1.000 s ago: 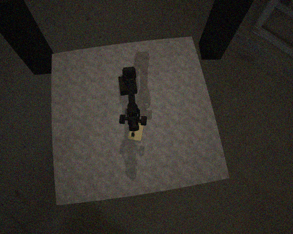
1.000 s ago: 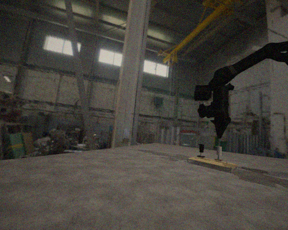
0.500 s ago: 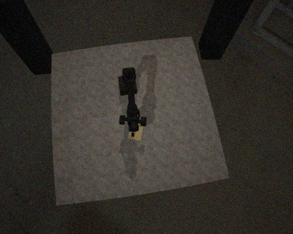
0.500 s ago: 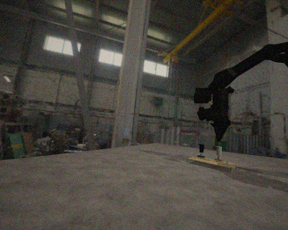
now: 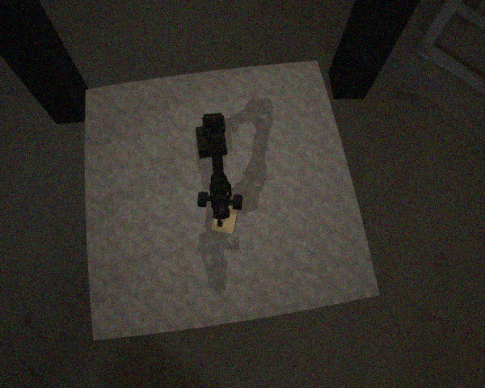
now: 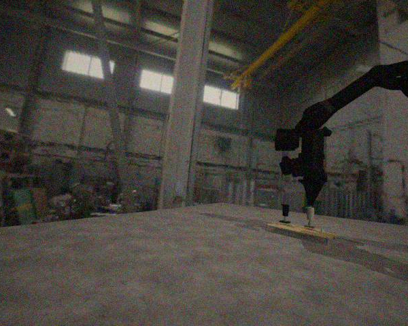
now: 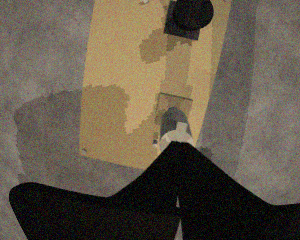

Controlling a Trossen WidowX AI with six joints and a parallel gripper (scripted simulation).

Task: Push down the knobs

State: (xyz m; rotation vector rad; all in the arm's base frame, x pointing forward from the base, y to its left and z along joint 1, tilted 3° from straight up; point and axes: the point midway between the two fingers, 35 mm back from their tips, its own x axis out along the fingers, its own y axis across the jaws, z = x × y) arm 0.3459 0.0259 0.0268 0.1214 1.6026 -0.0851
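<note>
Right now my gripper tip is 2 cm above the white knob. The rest, counted from my gripper tip: dark knob: 7 cm ahead, 2 cm below, 1 cm to the right.
</note>
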